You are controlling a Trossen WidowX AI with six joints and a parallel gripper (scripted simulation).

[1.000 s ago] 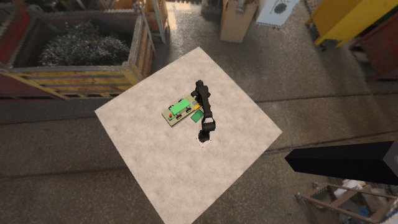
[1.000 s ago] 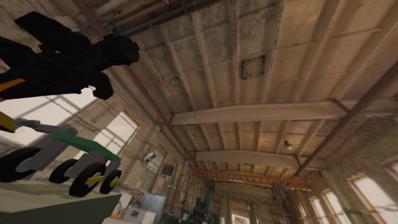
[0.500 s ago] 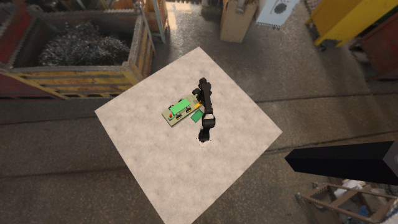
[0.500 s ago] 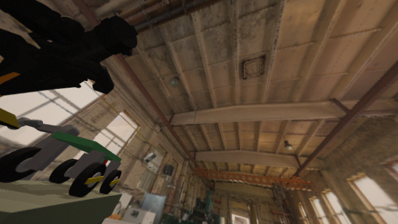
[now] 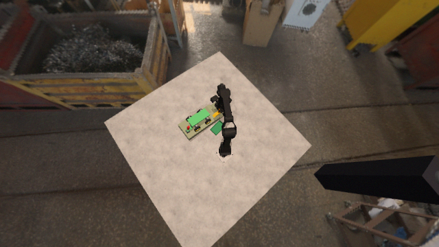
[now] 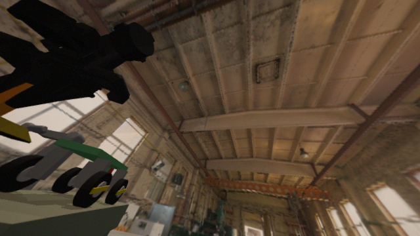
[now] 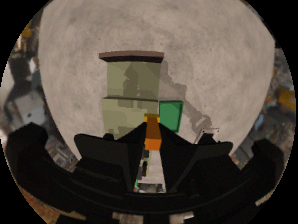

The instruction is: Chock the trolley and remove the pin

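My gripper tip is 28 cm to the right of the red-headed stop pin, 1 cm short of it and 1 cm above it. Also, from my gripper tip: dark end wall: 12 cm below, 10 cm to the right, 7 cm ahead; then trolley: 17 cm to the left, 4 cm ahead, 3 cm below; then yellow chock: 2 cm to the left, 1 cm below.
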